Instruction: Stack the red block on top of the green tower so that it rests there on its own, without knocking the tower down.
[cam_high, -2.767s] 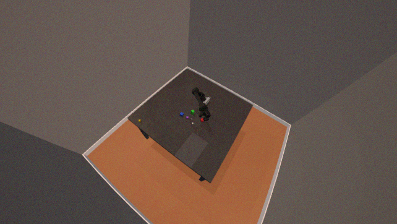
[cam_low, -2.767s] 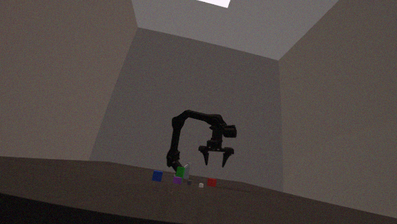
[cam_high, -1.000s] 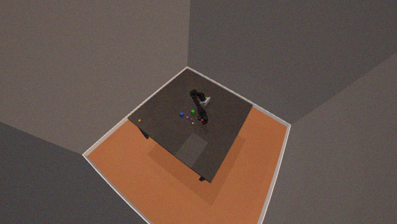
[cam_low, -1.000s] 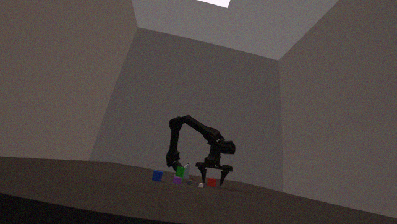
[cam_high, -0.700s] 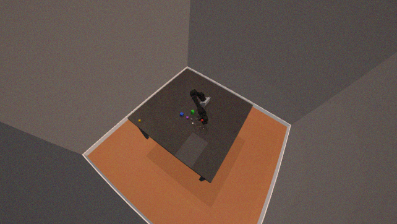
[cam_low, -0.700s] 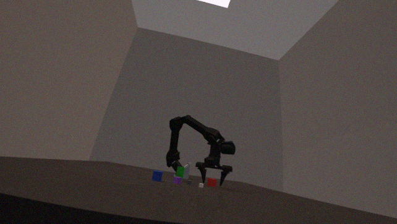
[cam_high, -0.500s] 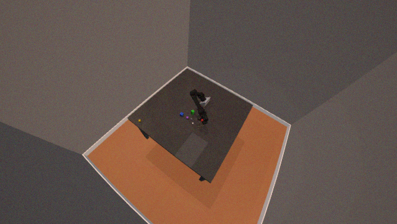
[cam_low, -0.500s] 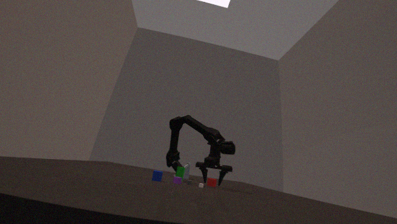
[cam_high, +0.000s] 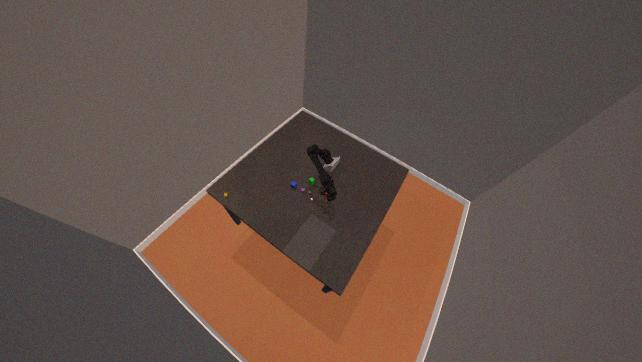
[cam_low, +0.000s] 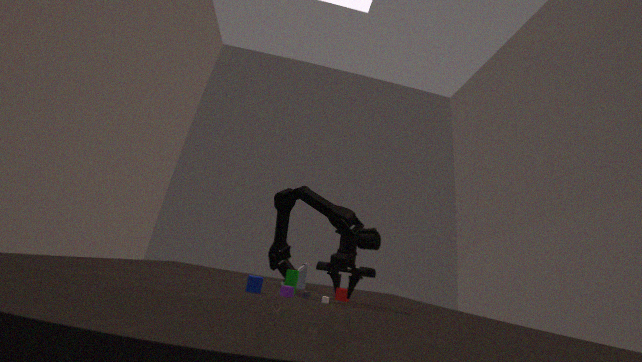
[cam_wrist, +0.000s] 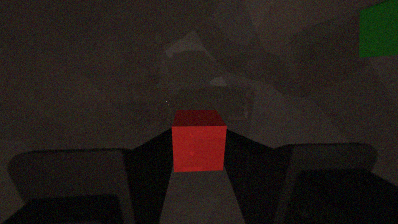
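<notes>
Right now my gripper tip is 11 cm to the left of the small grey piece and 8 cm short of it. From my gripper tip the other things lie so: purple block 17 cm to the right, 11 cm ahead; then small white piece 12 cm ahead, 6 cm to the right; then red block 1 cm above.
</notes>
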